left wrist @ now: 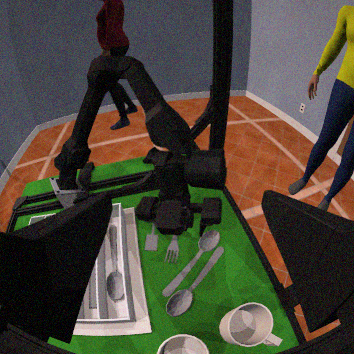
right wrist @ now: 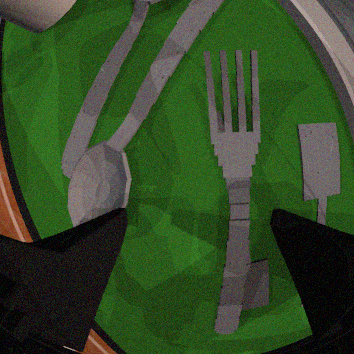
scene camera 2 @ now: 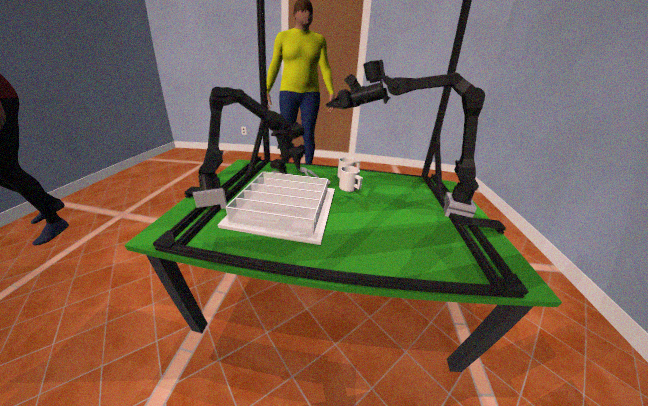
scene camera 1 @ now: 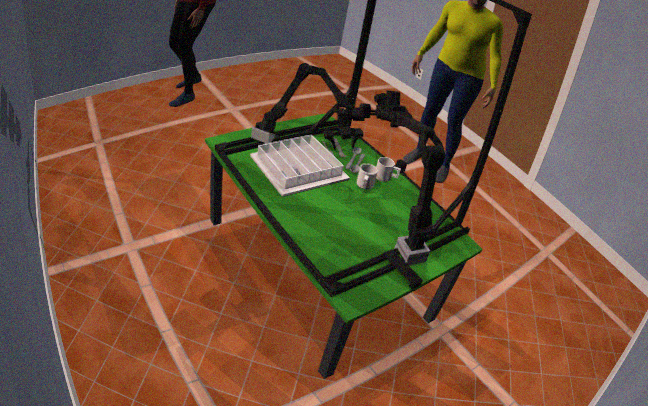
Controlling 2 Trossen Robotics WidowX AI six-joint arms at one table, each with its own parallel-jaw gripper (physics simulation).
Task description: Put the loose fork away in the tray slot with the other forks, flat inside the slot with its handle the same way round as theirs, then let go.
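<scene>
The loose grey fork (left wrist: pixel 172 250) (right wrist: pixel 237 155) lies on the green table, tines up the picture in the right wrist view. My right gripper (scene camera 2: pixel 288 161) (right wrist: pixel 201 217) is open and empty above the fork's handle, which lies between the fingers' lines and nearer the right-hand finger. My left gripper (scene camera 2: pixel 332 104) is open and empty, high above the table. The white divided tray (scene camera 1: pixel 312 179) (scene camera 2: pixel 270 225) (left wrist: pixel 129 285) stands beside the loose cutlery. In the left wrist view a spoon (left wrist: pixel 114 260) lies in its nearest slot; the forks in the tray cannot be made out.
A flat-bladed utensil (left wrist: pixel 151 243) (right wrist: pixel 320 160) lies beside the fork. A grey piece (right wrist: pixel 258 285) touches the handle's outline. Two crossing spoons (left wrist: pixel 207 241) (left wrist: pixel 180 302) lie on its other side. Two white mugs (scene camera 1: pixel 366 177) (scene camera 1: pixel 385 169) stand beyond them. Black rails (scene camera 2: pixel 300 271) border the table.
</scene>
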